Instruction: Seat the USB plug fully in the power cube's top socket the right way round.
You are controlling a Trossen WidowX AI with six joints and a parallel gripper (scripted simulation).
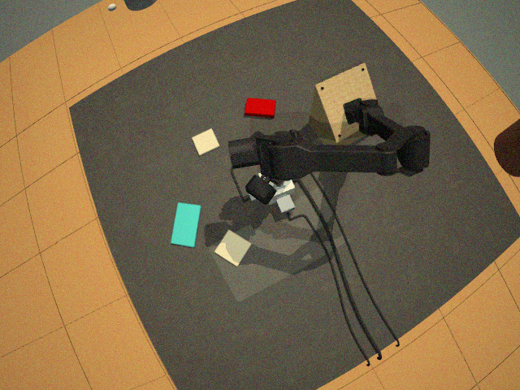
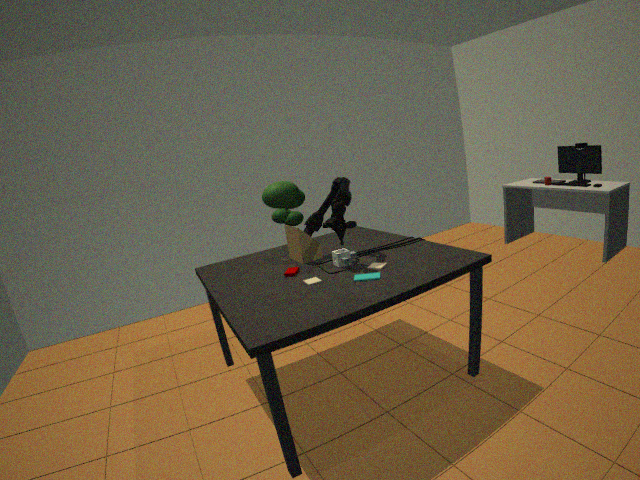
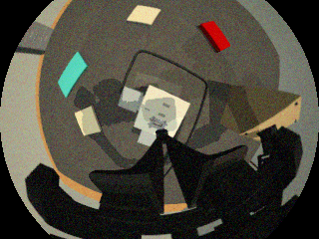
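Now: gripper tip 20 mm above the dark USB plug. The rest, counted from my gripper tip: red block: 90 mm behind, 280 mm to the right, 120 mm below; then cream tile: 190 mm ahead, 90 mm to the left, 130 mm below; then teal block: 290 mm ahead, 40 mm to the right, 130 mm below.
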